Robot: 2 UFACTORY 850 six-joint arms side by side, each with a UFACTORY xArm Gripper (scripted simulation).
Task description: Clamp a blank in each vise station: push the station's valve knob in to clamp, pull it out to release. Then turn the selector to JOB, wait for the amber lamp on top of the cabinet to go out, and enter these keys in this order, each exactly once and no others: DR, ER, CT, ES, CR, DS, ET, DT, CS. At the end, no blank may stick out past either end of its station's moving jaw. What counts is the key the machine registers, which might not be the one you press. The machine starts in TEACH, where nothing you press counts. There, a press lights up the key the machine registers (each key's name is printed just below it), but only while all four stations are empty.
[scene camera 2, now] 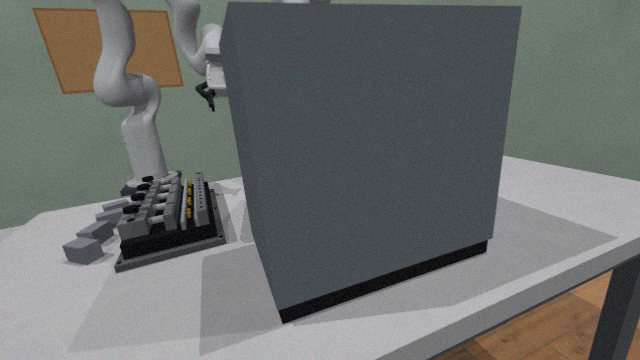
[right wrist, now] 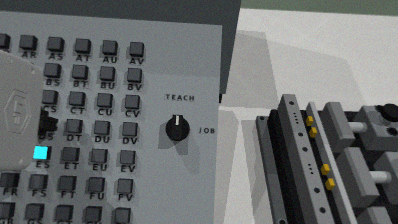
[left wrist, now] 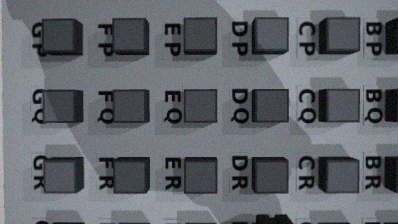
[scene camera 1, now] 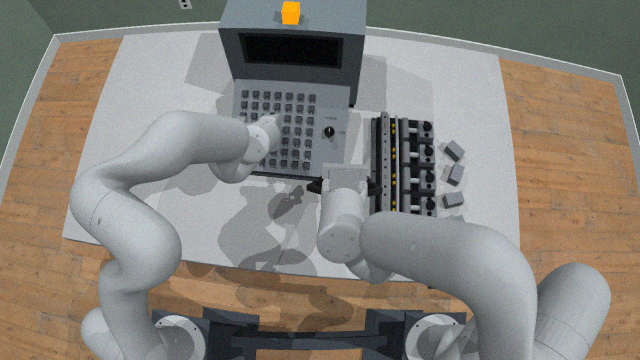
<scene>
The same spot on a key panel: (scene camera 1: 331, 102) is (right wrist: 180, 61).
</scene>
